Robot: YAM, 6 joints.
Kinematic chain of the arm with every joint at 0, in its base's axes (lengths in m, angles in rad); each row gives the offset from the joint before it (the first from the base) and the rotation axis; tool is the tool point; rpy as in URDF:
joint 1: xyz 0 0 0.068 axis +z
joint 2: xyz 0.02 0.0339 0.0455 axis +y
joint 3: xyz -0.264 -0.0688 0 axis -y
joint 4: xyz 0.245 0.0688 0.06 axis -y
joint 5: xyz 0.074 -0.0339 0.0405 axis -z
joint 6: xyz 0.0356 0 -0.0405 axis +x
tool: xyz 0 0 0 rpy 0 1.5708 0
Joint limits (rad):
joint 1: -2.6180..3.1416
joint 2: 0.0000..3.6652
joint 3: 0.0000..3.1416
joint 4: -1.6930..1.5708
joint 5: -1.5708..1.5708
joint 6: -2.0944..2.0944
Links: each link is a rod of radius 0.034 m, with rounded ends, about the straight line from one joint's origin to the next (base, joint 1, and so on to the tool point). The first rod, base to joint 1, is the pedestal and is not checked.
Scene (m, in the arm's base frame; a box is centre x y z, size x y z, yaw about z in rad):
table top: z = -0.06
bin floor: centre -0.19 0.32 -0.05 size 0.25 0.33 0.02 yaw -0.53
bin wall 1: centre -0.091 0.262 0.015 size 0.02 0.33 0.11 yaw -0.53
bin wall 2: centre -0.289 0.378 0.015 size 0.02 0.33 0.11 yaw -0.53
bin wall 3: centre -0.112 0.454 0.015 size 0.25 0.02 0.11 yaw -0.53
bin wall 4: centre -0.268 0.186 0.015 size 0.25 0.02 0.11 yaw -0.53
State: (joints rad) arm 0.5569 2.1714 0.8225 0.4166 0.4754 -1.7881
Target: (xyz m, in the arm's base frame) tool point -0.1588 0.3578 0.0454
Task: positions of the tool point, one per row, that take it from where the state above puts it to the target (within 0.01 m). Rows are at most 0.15 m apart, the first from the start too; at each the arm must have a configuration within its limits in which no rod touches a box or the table.
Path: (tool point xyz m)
1: 0.2756 0.2546 0.0613
2: 0.2223 0.3318 0.1079
3: 0.1454 0.3902 0.1594
4: 0.0402 0.4066 0.1673
5: -0.0636 0.3952 0.1749
6: -0.1588 0.3578 0.1824
7: -0.1615 0.3634 0.1139
8: -0.1588 0.3578 0.0454

